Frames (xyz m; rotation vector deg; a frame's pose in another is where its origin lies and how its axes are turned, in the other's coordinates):
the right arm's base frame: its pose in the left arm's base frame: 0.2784 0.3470 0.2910 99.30 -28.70 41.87
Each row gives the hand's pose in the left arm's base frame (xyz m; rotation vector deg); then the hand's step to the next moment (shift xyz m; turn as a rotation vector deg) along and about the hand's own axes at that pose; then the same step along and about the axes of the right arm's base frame.
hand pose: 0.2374 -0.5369 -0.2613 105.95 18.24 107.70
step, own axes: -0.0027 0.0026 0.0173 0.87 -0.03 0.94
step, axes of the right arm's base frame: 0.0116 -0.0092 0.0098 1.25 -0.16 -0.21
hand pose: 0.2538 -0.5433 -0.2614 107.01 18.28 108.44
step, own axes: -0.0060 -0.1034 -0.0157 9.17 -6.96 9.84
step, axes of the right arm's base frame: -0.0344 -0.0633 -0.0760 11.94 -6.09 -7.05
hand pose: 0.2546 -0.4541 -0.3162 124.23 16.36 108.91
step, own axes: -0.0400 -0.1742 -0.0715 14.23 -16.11 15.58
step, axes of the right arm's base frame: -0.1048 -0.0521 -0.1528 17.82 -12.26 -15.39
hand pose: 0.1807 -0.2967 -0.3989 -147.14 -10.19 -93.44
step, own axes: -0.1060 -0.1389 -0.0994 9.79 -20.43 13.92
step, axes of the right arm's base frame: -0.1421 0.0337 -0.1381 12.83 -12.93 -19.37
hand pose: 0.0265 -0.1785 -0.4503 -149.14 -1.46 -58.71
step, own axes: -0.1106 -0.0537 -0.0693 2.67 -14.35 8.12
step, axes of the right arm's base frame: -0.1021 0.0714 -0.0662 4.84 -7.43 -14.15
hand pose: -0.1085 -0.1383 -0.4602 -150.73 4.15 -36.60
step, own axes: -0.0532 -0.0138 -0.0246 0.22 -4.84 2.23
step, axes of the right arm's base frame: -0.0401 0.0383 -0.0236 1.11 -1.84 -4.88
